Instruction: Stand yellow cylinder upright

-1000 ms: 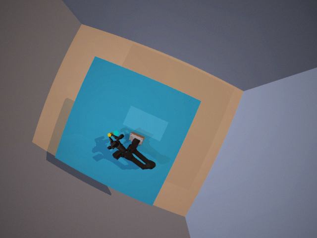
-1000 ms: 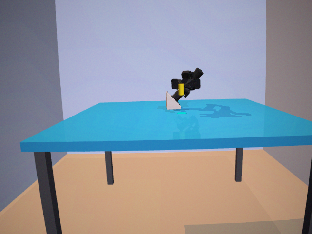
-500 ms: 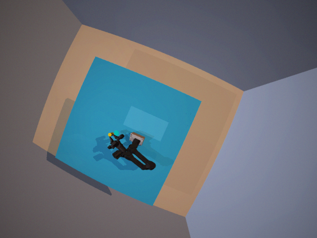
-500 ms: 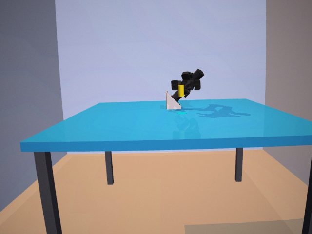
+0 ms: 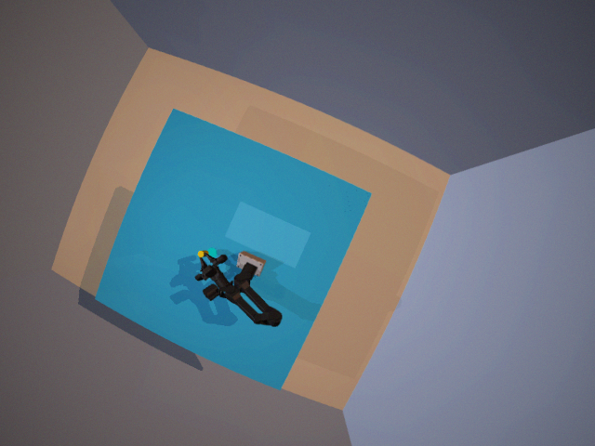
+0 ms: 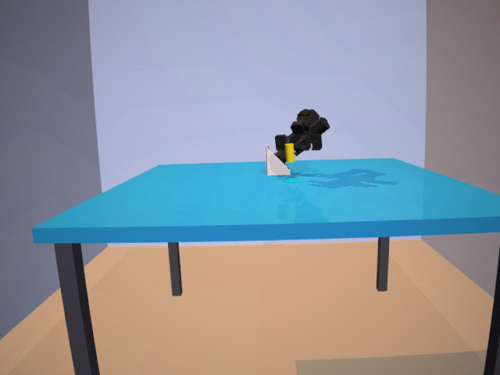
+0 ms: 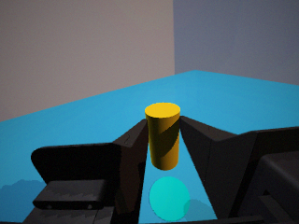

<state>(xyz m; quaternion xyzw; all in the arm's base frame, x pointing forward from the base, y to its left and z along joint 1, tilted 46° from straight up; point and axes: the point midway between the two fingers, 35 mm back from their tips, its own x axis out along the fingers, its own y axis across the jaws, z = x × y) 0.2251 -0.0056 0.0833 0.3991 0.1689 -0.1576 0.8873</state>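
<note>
Now: gripper tip 1 cm past the cyan circle and 13 cm above it. From my gripper tip the other things lie so: yellow cylinder (2 cm below).
</note>
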